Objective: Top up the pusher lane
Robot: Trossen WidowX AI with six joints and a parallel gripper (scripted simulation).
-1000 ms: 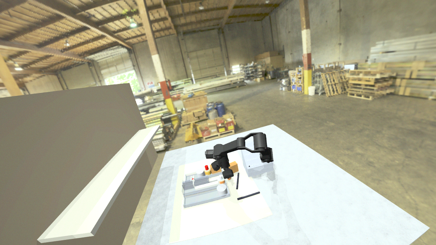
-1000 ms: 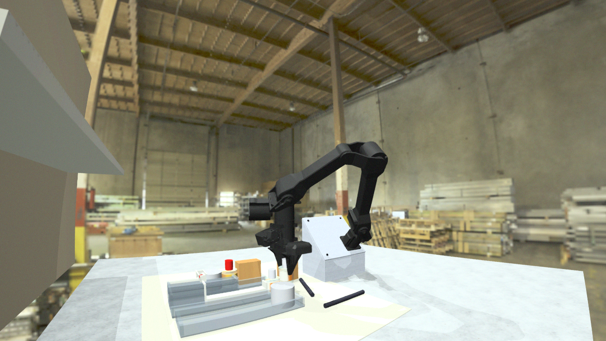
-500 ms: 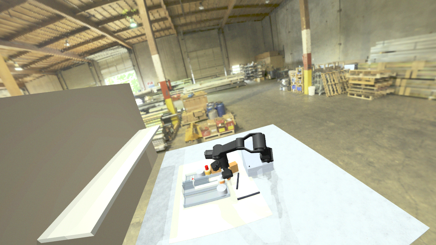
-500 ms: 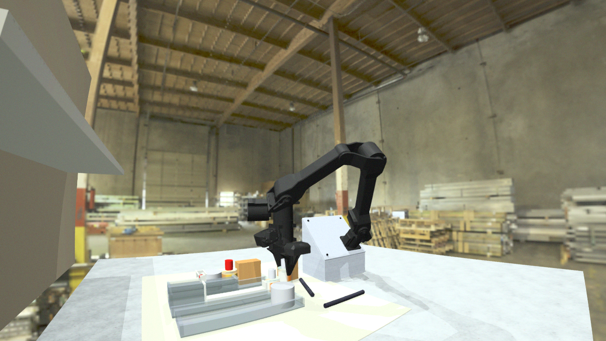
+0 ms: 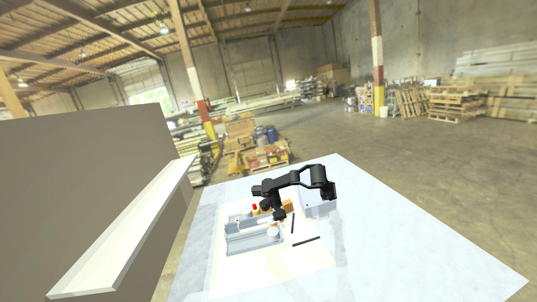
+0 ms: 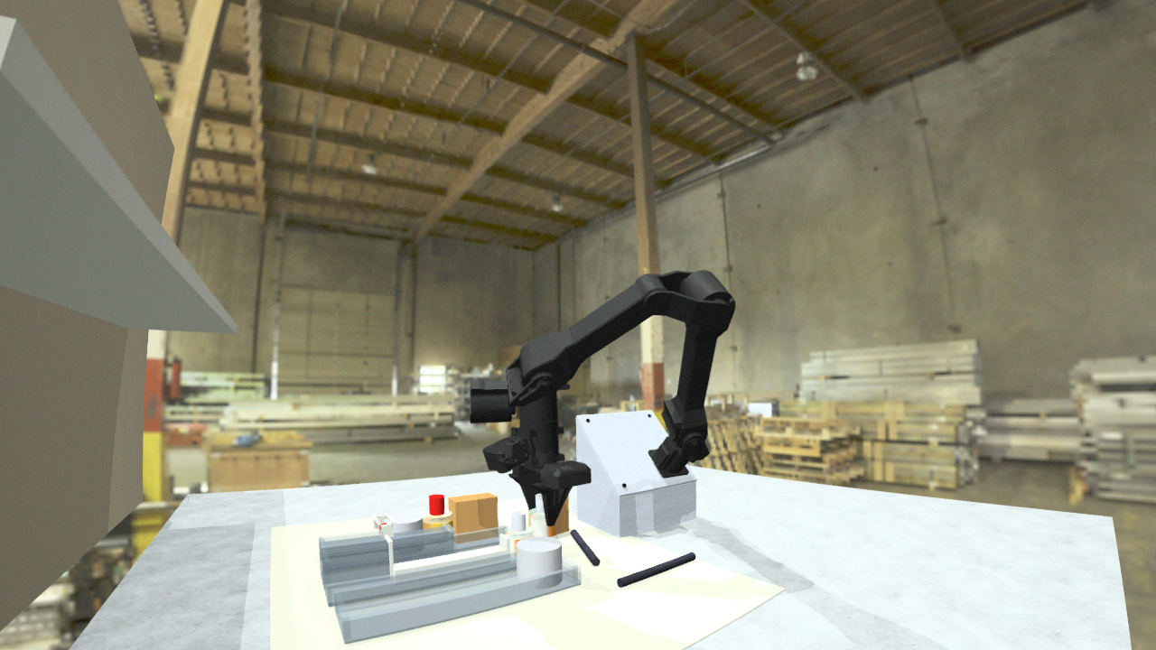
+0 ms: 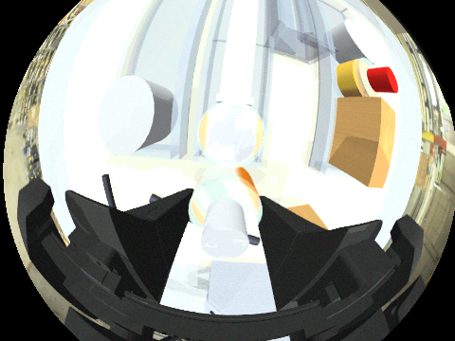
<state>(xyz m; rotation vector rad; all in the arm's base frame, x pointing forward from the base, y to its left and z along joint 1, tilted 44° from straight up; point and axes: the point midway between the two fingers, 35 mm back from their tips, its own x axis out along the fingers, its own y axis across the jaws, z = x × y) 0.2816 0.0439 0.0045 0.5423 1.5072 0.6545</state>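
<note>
Now: gripper tip 12 cm to the left of the brown box, 7 cm short of it and 2 cm above it. From my gripper tip the other things lie so: white pusher plate 15 cm ahead, 2 cm to the right; grey lane rack 19 cm ahead, 3 cm below, 1 cm to the right.
</note>
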